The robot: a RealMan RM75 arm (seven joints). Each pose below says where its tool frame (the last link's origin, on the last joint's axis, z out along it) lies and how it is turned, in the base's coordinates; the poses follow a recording.
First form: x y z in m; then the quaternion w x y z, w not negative.
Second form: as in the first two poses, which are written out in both.
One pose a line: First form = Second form
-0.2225 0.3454 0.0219 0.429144 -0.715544 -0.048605 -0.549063 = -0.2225 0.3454 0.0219 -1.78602 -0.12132 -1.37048
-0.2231 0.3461 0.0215 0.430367 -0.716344 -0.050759 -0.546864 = -0.2231 0.3461 0.0215 -1.78702 -0.12663 -1.36423
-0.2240 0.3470 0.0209 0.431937 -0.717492 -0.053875 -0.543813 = -0.2240 0.3470 0.0209 -1.78860 -0.13430 -1.35565
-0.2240 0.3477 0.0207 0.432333 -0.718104 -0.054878 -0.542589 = -0.2240 0.3477 0.0207 -1.78981 -0.13678 -1.35235
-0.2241 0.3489 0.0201 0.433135 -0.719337 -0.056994 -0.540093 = -0.2241 0.3489 0.0201 -1.79222 -0.14200 -1.34564
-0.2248 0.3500 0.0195 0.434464 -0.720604 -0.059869 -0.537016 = -0.2248 0.3500 0.0195 -1.79430 -0.14907 -1.33716
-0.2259 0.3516 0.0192 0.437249 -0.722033 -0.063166 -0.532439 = -0.2259 0.3516 0.0192 -1.79558 -0.15708 -1.32409
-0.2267 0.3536 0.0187 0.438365 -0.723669 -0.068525 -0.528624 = -0.2267 0.3536 0.0187 -1.79874 -0.17032 -1.31394
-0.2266 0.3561 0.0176 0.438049 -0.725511 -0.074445 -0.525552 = -0.2266 0.3561 0.0176 -1.80358 -0.18507 -1.30649
